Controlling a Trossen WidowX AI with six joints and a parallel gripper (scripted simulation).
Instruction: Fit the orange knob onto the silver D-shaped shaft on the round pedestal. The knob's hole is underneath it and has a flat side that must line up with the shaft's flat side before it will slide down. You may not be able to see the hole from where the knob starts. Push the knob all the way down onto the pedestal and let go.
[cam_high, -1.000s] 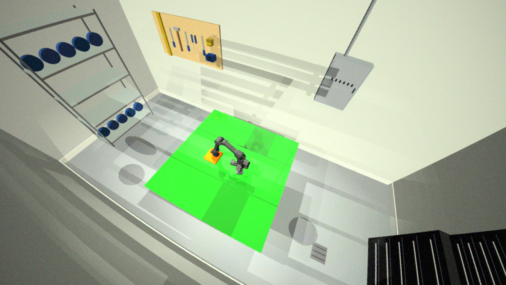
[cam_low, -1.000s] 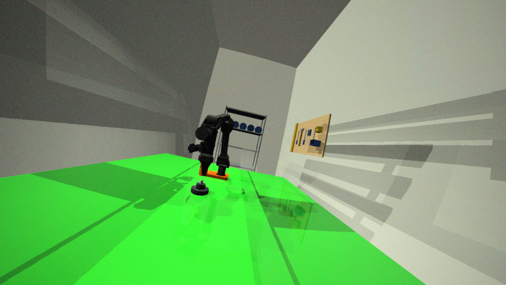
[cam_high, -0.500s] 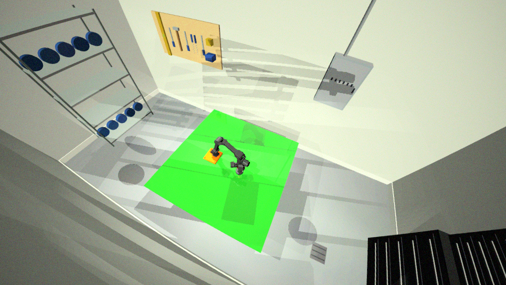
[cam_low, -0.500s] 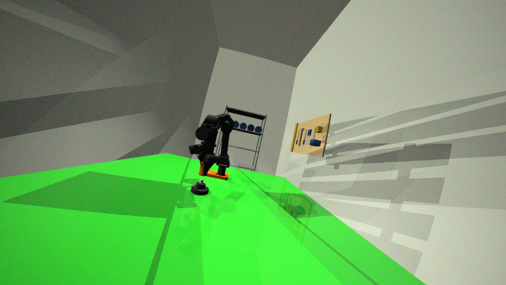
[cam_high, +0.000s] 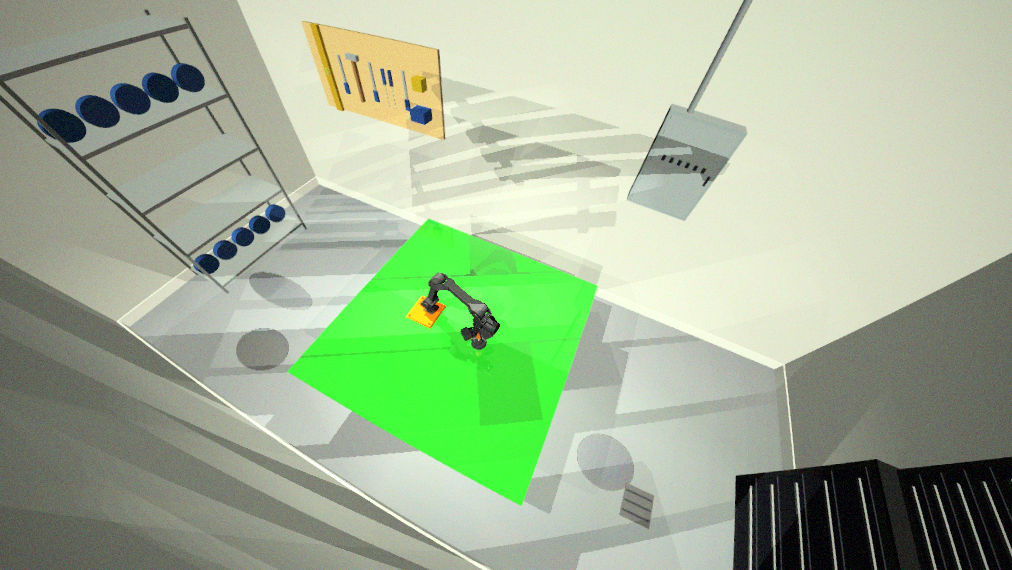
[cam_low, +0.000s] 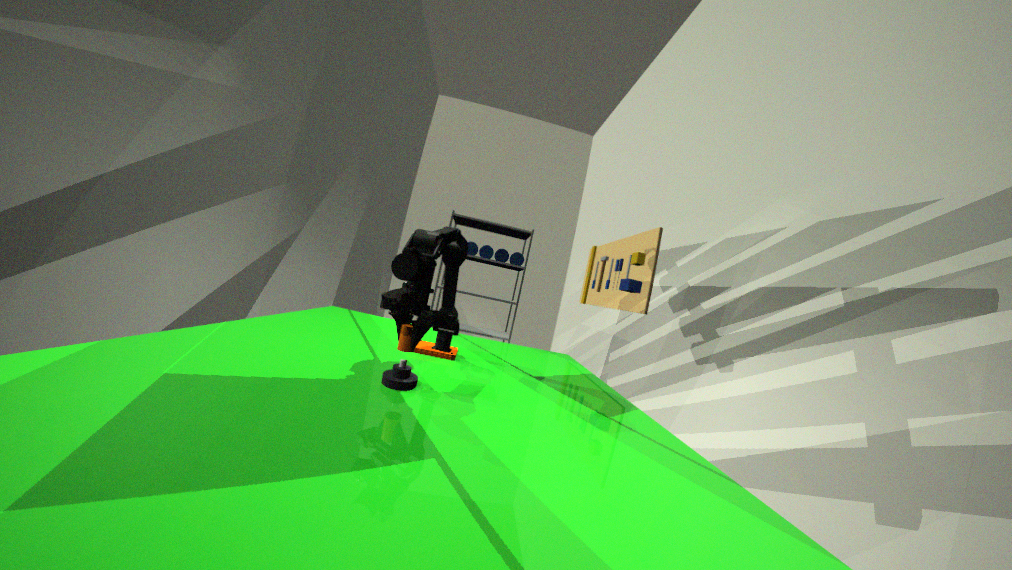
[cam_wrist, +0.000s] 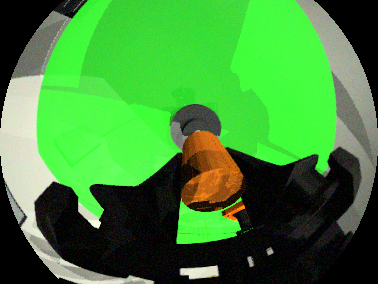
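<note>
My gripper tip is 3 cm below the orange knob. From my gripper tip the other things lie so: dark round pedestal: 6 cm below.
</note>
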